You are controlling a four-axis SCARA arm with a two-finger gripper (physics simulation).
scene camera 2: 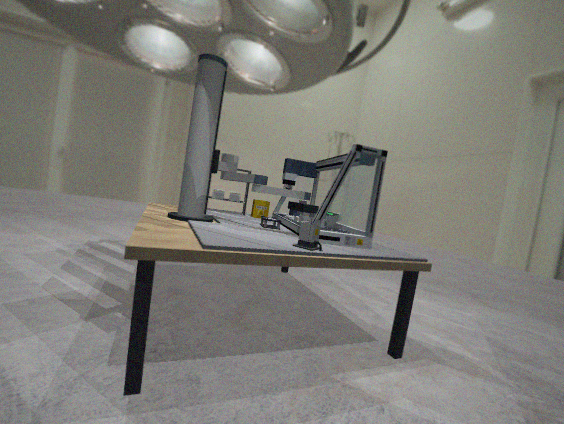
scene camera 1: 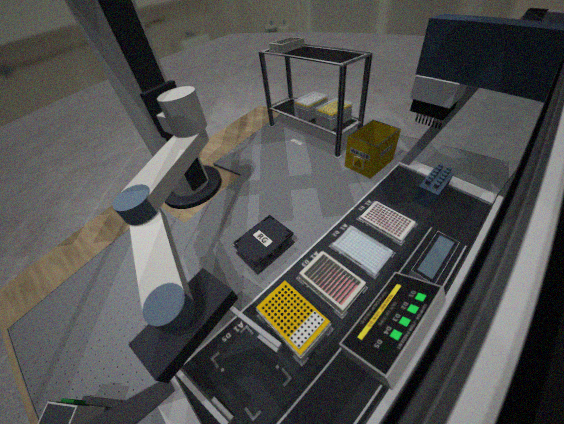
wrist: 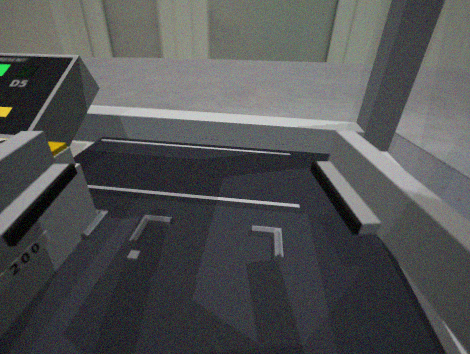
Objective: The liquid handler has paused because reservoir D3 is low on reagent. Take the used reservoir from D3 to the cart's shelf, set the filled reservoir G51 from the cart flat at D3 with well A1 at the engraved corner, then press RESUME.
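Where they show: gripper, fingertip midpoint: (scene camera 1: 256,383) (wrist: 197,150); arm's base at its link origin: (scene camera 2: 190,219) (scene camera 1: 192,187).
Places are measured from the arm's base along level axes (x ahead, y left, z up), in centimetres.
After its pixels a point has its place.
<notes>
A reservoir with pink and dark troughs (scene camera 1: 332,280) @[x 68.3, y -9.9, z 8.0 cm] sits at D3 on the deck, between a pale plate and a yellow tip box. A pale container (scene camera 1: 286,46) @[x 14.9, y 54.2, z 38.3 cm] stands at the left end of the cart's top shelf (scene camera 1: 330,53) @[x 33.6, y 55.2, z 36.3 cm]; its label is unreadable. The control panel (scene camera 1: 395,327) @[x 82.9, y -14.9, z 14.0 cm] (wrist: 37,90) @[x 80.3, y -20.9, z 13.2 cm] shows a yellow bar and several green squares; RESUME is not legible. My gripper (scene camera 1: 246,375) @[x 67.5, y -35.2, z 13.6 cm] (wrist: 197,150) @[x 67.5, y -35.2, z 13.6 cm] is open and empty above the D5 position, whose corner marks (scene camera 1: 216,359) @[x 56.6, y -37.2, z 6.4 cm] (wrist: 278,242) @[x 67.8, y -40.0, z 6.9 cm] show between the fingers in the wrist view. It is well away from D3.
The yellow tip box (scene camera 1: 293,317) @[x 66.3, y -22.7, z 12.5 cm] is close beside one finger at D4. A black RG block (scene camera 1: 263,243) @[x 47.0, y -9.3, z 6.2 cm] stands beside the deck. A yellow waste bin (scene camera 1: 372,148) @[x 59.4, y 36.4, z 13.7 cm] (scene camera 2: 260,208) @[x 54.3, y 37.5, z 8.9 cm] is near the cart. The pipetting head (scene camera 1: 435,95) @[x 73.2, y 29.6, z 35.9 cm] hangs over the deck's far end. A frame post (wrist: 400,70) rises at right.
</notes>
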